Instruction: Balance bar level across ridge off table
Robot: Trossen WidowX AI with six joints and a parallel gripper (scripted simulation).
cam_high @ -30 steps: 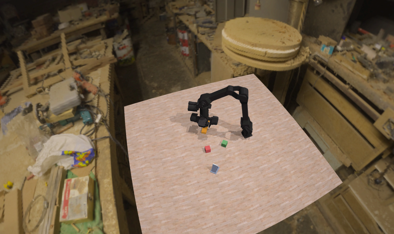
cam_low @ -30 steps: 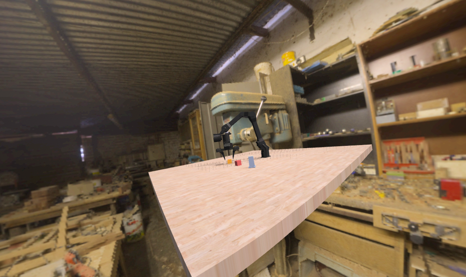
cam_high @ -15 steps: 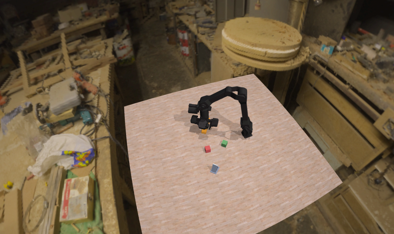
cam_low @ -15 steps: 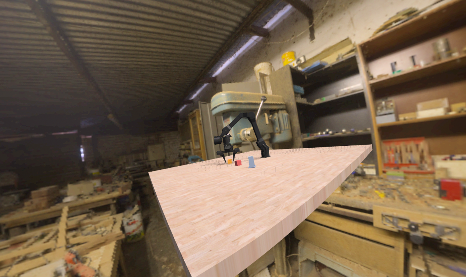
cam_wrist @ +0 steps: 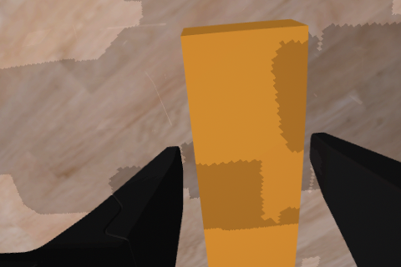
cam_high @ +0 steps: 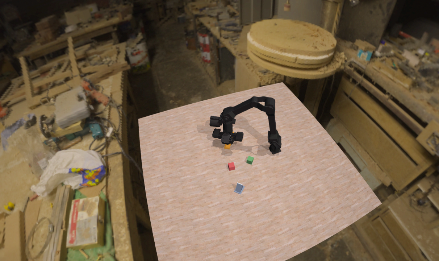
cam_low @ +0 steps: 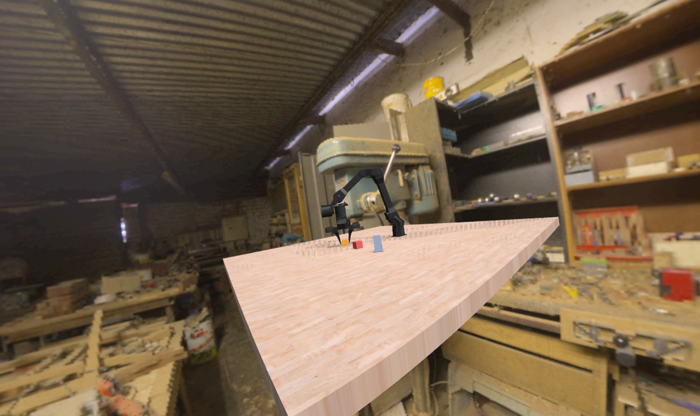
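The red cube is 18 cm to the left of my gripper tip, 5 cm ahead of it and 1 cm above it. The rest, counted from my gripper tip: orange bar (2 cm to the right, 2 cm behind); green cube (18 cm to the left, 8 cm behind, 1 cm above).
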